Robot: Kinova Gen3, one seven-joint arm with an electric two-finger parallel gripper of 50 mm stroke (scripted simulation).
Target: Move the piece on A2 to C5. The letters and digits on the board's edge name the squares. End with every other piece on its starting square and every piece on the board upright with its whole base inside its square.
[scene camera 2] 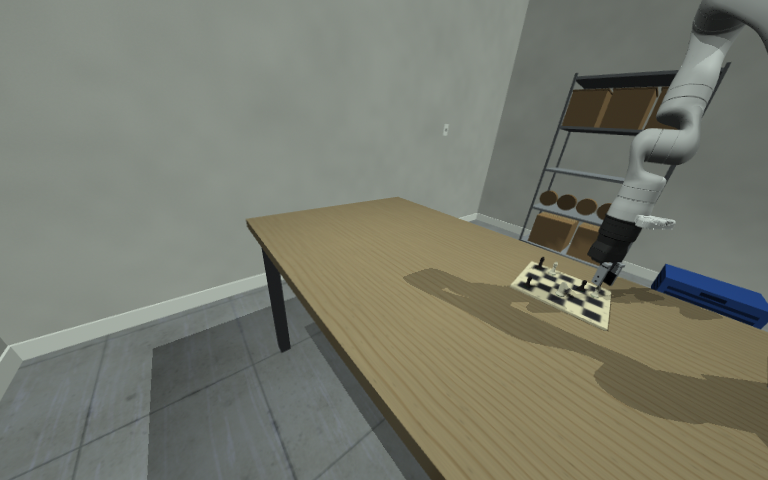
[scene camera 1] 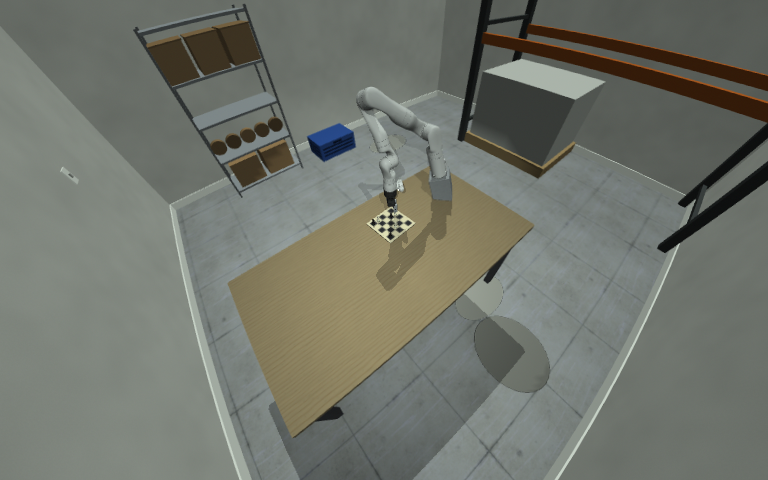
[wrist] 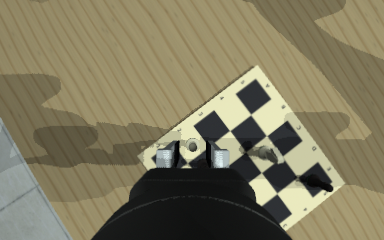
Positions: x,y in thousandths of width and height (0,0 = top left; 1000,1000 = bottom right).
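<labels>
The robot's scene has a chessboard in it, visible in the wrist view (652,473) as well as in scene camera 1 (502,472) and scene camera 2 (775,649).
</labels>
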